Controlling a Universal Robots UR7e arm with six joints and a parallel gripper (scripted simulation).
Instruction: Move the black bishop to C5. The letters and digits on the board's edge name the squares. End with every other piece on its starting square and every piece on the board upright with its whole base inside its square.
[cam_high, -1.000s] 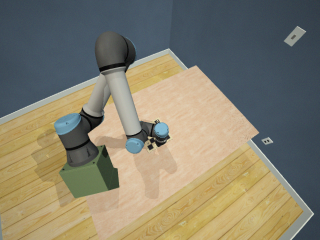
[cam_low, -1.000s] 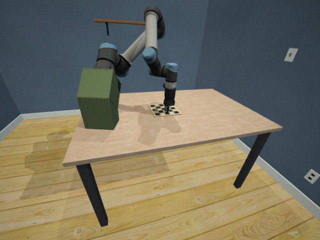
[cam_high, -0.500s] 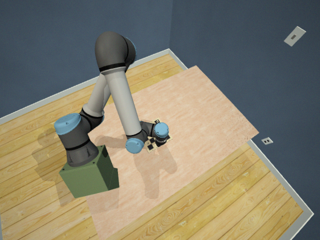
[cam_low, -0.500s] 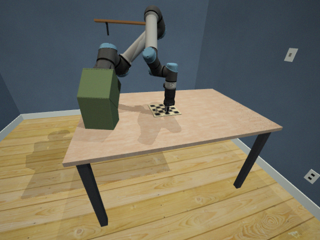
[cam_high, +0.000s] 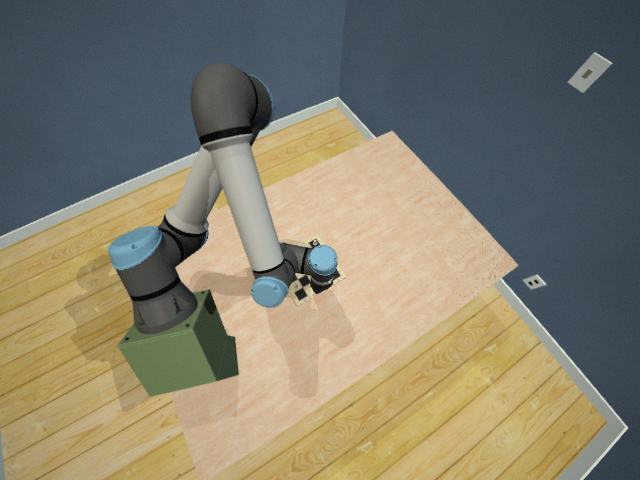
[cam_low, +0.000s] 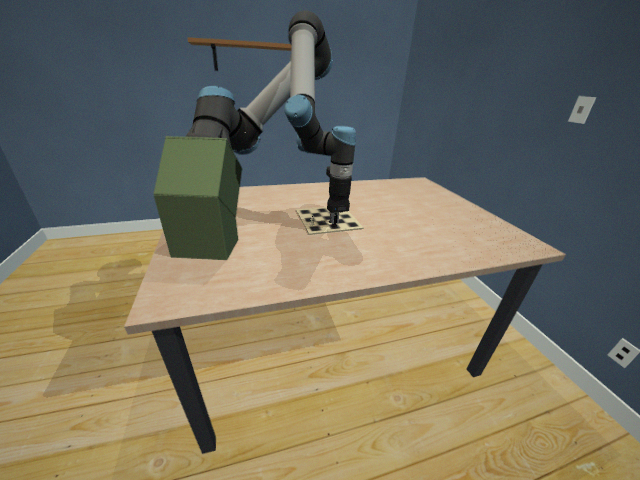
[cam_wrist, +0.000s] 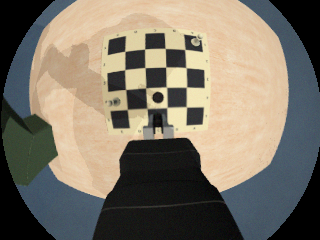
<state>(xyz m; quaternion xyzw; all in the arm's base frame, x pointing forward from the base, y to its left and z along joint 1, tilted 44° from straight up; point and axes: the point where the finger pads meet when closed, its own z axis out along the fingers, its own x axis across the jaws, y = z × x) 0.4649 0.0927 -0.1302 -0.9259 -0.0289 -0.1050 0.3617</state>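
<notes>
Right now my hand is 80 mm to the right of the chessboard, 40 mm above it and 10 mm past it.
</notes>
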